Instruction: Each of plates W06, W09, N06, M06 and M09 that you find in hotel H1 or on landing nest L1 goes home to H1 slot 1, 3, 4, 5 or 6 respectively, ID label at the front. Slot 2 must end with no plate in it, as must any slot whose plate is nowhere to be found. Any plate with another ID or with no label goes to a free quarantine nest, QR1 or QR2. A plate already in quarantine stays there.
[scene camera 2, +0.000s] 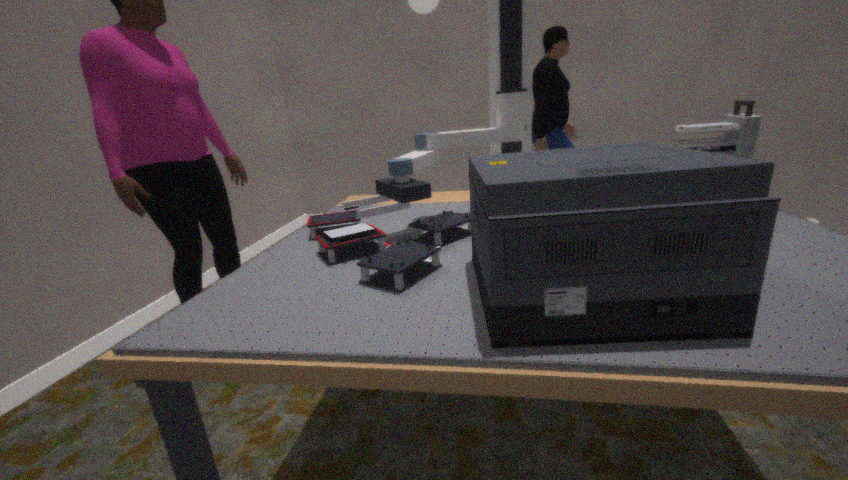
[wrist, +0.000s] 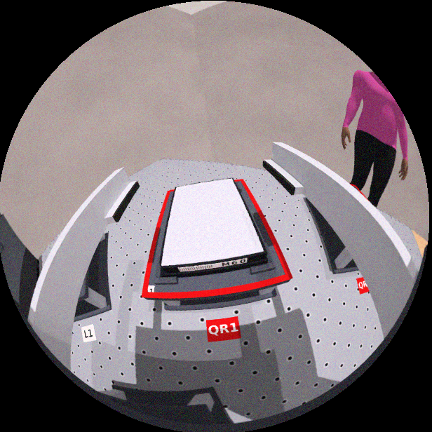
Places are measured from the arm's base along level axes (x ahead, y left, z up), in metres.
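Pixels of known places: gripper, fingertip midpoint: (scene camera 2: 349, 210).
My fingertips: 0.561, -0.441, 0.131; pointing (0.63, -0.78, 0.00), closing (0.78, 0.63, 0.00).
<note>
Behind a point stands the place of what it marks, as x, y, z.
A white-topped plate (scene camera 2: 346, 231) @(0.579, -0.451, 0.077) (wrist: 212, 222) labelled M60 sits flat on the red-rimmed nest QR1 (wrist: 220, 291), its ID label at the front edge. My gripper (scene camera 2: 351, 208) @(0.561, -0.441, 0.131) (wrist: 196, 160) is open and empty above the plate, with a finger out to each side and apart from it. The red-rimmed nest QR2 (scene camera 2: 333, 219) @(0.401, -0.563, 0.063) stands behind QR1 in the scene view and shows no plate. A dark nest (scene camera 2: 397, 256) @(0.734, -0.273, 0.063) on short posts, in front of QR1 in the scene view, holds no plate; it looks like L1. Hotel H1 cannot be made out.
Another dark nest (scene camera 2: 440, 221) @(0.459, -0.212, 0.063) stands beside a large grey instrument (scene camera 2: 624, 249) @(0.981, 0.127, 0.165) on the perforated table (scene camera 2: 267, 309) @(0.893, -0.512, 0.013). A white device (scene camera 2: 746, 133) @(0.322, 0.589, 0.236) rises behind the instrument. A person in pink (scene camera 2: 142, 101) (wrist: 377, 112) stands beside the table; one in black (scene camera 2: 550, 95) stands behind it.
</note>
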